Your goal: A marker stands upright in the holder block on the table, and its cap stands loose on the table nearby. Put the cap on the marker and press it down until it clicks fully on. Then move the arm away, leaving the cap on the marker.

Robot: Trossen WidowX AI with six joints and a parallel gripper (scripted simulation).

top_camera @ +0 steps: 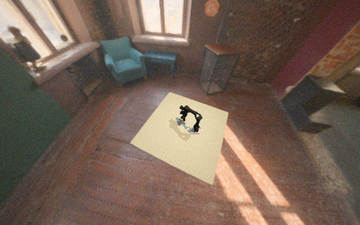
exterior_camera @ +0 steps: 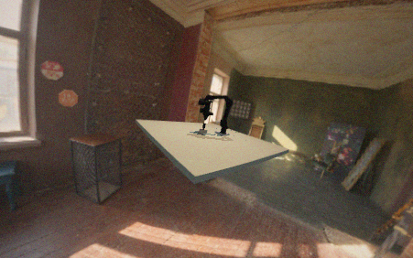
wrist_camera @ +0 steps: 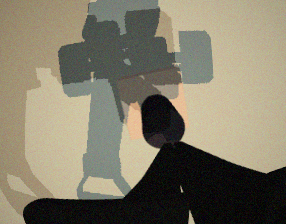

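My gripper tip is 60 mm above the black marker cap.
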